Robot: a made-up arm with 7 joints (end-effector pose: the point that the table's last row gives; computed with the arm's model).
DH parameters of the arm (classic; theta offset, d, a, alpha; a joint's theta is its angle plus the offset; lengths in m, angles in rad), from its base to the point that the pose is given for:
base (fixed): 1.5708 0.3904 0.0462 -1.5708
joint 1: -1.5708 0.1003 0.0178 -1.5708
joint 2: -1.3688 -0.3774 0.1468 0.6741
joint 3: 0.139 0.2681 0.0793 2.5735
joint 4: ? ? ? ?
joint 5: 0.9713 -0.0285 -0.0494 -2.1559
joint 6: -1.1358 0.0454 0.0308 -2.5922
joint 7: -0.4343 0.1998 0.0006 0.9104
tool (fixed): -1.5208 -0.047 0 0
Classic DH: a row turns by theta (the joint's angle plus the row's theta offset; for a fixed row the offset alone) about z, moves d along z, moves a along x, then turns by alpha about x.
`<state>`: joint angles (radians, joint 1 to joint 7).
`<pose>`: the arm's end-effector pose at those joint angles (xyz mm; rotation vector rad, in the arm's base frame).
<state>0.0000 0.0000 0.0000 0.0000 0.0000 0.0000 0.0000</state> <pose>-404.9 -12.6 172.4 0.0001 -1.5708 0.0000</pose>
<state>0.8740 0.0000 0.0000 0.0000 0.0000 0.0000 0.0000</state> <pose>-404.9 -158.7 295.6 -0.6823 -1.4609 0.6824</pose>
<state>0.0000 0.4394 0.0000 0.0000 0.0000 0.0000 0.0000</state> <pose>-476.2 -12.6 324.4 0.0001 -1.1314 0.0000</pose>
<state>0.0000 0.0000 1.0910 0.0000 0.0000 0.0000 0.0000</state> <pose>-358.4 55.0 249.3 -0.5610 -0.6599 -0.3704</pose>
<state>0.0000 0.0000 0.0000 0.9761 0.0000 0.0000 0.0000</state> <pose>-286.9 -18.4 174.5 0.0633 -2.5354 0.1531</pose>
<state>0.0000 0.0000 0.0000 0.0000 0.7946 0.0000 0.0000</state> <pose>-421.5 50.3 202.3 -0.1360 -1.1271 -0.7223</pose>
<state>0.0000 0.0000 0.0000 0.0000 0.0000 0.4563 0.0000</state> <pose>-428.9 -36.4 180.3 0.3977 -1.4642 0.2920</pose>
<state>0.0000 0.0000 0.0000 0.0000 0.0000 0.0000 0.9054</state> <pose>-415.7 -42.4 179.4 -0.9858 -1.4180 -0.1233</pose>
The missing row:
joint 4: 0.9321 -0.108 0.024 -2.1964
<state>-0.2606 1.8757 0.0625 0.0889 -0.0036 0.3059 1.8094</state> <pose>-195.2 -170.8 747.2 -0.7712 0.0242 1.2217</pose>
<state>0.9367 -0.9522 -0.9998 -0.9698 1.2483 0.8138 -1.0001</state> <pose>-210.3 -354.6 215.0 1.1448 -1.0038 0.7042</pose>
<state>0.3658 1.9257 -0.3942 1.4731 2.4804 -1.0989 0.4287</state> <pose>-153.0 191.9 660.9 -1.3679 1.5477 -1.0648</pose>
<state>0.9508 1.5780 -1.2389 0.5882 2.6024 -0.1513 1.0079</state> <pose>-314.1 314.7 671.4 -1.0702 1.0755 -1.0533</pose>
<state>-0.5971 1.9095 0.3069 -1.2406 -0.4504 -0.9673 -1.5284</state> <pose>-149.4 -137.6 703.1 0.3856 1.2237 -0.5188</pose>
